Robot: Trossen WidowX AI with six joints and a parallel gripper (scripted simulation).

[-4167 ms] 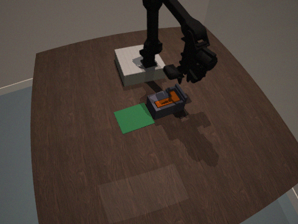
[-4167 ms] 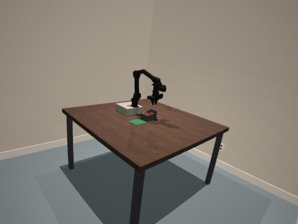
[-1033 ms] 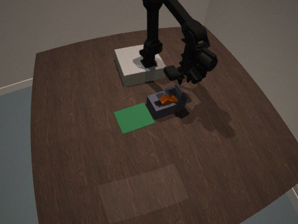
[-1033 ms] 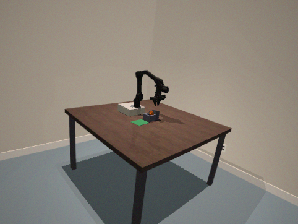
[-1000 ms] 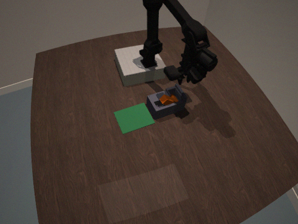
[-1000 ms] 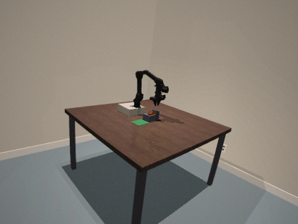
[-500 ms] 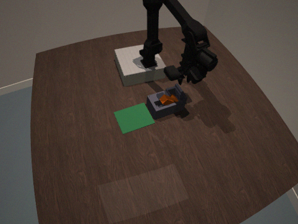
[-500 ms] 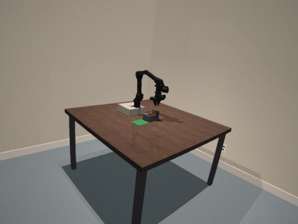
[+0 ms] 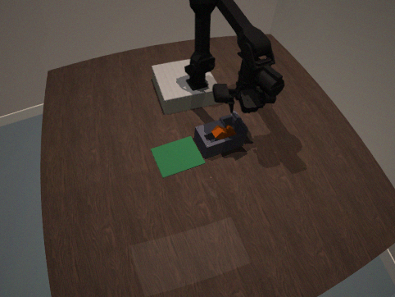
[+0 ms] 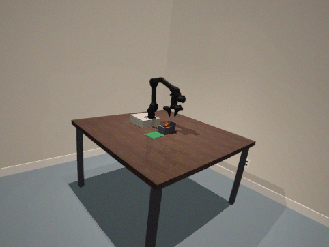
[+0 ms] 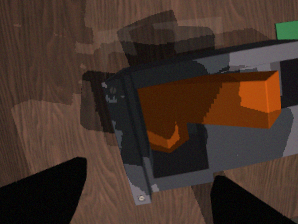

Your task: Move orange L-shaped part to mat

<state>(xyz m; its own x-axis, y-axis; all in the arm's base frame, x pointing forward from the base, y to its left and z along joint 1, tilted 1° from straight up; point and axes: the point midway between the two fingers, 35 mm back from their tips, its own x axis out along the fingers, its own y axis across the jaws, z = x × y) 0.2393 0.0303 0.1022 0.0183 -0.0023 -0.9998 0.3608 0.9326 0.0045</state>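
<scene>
The orange L-shaped part lies 1 cm behind my gripper tip, 3 cm to the right of it and 10 cm below it. Also, from my gripper tip: green mat 1 cm behind, 21 cm to the right, 16 cm below.
</scene>
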